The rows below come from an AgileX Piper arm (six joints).
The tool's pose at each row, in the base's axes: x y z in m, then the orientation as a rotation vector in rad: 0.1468, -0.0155, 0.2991, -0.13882, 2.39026, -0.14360; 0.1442, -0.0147, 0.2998, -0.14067, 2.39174, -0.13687; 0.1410, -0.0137, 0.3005, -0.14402, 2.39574, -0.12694; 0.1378, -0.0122, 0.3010, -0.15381, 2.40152, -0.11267; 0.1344, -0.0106, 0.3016, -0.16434, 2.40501, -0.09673; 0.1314, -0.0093, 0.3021, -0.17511, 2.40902, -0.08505; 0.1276, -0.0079, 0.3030, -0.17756, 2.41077, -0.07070
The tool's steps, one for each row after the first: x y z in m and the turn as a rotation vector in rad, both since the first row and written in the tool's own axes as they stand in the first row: 0.0013, 0.0008, -0.0023, -0.00549, 0.00091, 0.00057; 0.0030, 0.0019, -0.0051, -0.01391, 0.00408, 0.00097; 0.0048, 0.0035, -0.0077, -0.02740, 0.00874, -0.00207; 0.0067, 0.0052, -0.0106, -0.04211, 0.01109, -0.00516; 0.0084, 0.0066, -0.0131, -0.05384, 0.01436, -0.00963; 0.0104, 0.0081, -0.0164, -0.06496, 0.01520, -0.00735
